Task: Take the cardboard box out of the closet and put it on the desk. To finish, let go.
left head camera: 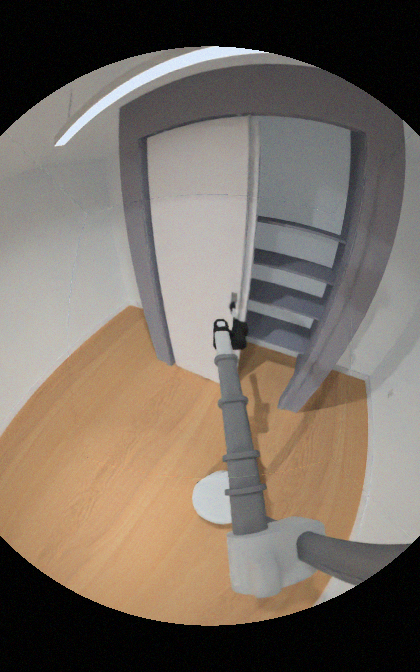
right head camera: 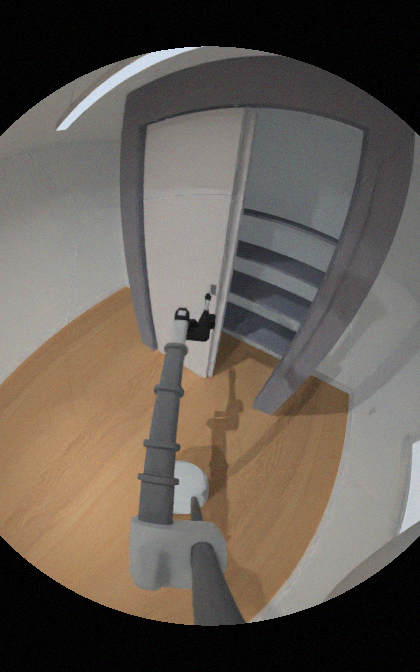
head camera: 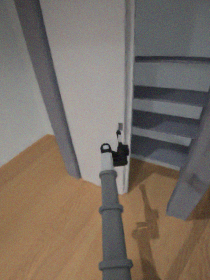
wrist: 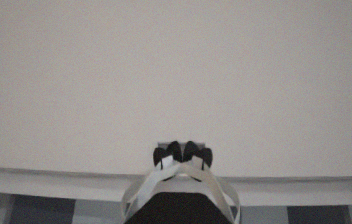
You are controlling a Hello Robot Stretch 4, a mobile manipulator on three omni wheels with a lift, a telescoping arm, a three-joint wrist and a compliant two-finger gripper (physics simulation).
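Places are measured from the robot's base along level axes (x up, y back, z right), in metres.
Pixels of known places: gripper, fingertip midpoint: (head camera: 118,132) (wrist: 182,153).
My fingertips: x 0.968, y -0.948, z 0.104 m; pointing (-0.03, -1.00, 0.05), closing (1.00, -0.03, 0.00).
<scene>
Behind a point stands the place of what it marks.
The white closet door (head camera: 90,90) @[y -1.159, x 1.238, z -0.081 m] (left head camera: 200,225) (right head camera: 187,225) (wrist: 175,75) @[y -1.112, x 0.947, z 0.001 m] covers the left part of the closet opening; the right part is open. A small recessed handle (head camera: 120,126) @[y -1.047, x 0.959, z 0.135 m] (left head camera: 234,296) (right head camera: 213,289) is near the door's right edge. My gripper (head camera: 118,133) @[y -0.948, x 0.968, z 0.104 m] (left head camera: 232,304) (right head camera: 208,297) (wrist: 182,153) @[y -0.948, x 0.968, z 0.104 m] is shut, with no object visible between its fingers. Its fingertips are at the handle and partly cover it in the wrist view; whether they touch it I cannot tell. The cardboard box and the desk do not show in these views.
Dark closet shelves (head camera: 172,95) @[y -1.268, x 1.115, z 0.649 m] (left head camera: 290,265) (right head camera: 280,257) show right of the door. The grey right door post (head camera: 182,195) @[y -0.711, x 0.386, z 0.661 m] (left head camera: 310,365) (right head camera: 287,367) stands beyond them. A round white disc (left head camera: 210,497) (right head camera: 192,485) is low beside my arm. Walls stand on both sides.
</scene>
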